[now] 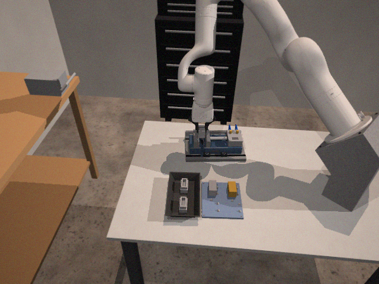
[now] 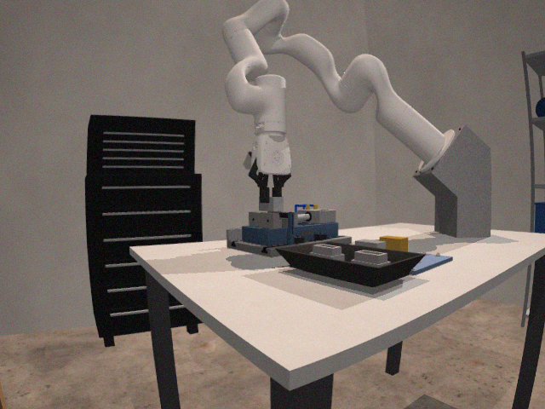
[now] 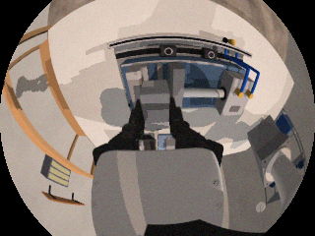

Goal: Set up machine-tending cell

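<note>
My gripper is now 60 mm above the fixed jaw, 30 mm short of it and 10 mm to the right of it. The rest, counted from my hand: brass blank (290 mm to the left, 130 mm behind, 110 mm below); blue vise (100 mm below, 70 mm behind); aluminium blank (290 mm to the left, 110 mm below, 40 mm behind).
</note>
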